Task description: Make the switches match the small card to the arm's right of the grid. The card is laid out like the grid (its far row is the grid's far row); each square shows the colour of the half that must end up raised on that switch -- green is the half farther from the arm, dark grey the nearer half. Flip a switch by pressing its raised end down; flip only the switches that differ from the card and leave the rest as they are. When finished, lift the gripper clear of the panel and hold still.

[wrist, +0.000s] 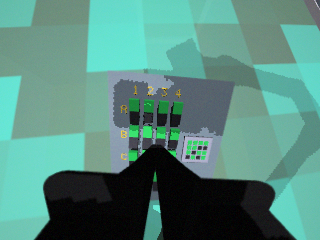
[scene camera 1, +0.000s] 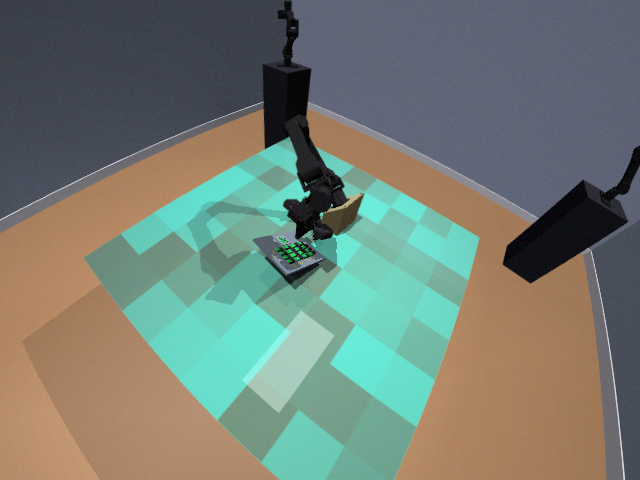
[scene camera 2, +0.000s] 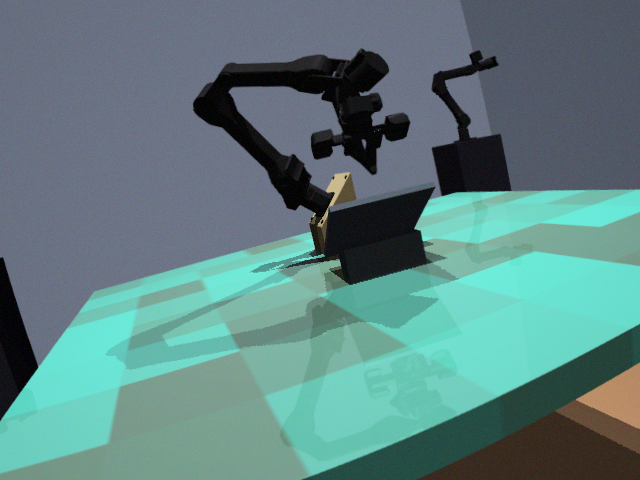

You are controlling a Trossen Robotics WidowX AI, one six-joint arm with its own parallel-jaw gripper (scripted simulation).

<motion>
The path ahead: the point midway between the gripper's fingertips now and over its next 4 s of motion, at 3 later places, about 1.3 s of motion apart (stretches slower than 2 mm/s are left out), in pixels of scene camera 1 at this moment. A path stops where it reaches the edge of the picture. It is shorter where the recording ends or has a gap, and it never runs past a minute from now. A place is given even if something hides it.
My gripper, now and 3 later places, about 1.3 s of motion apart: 296,238; 301,256; 300,257; 299,247
</motion>
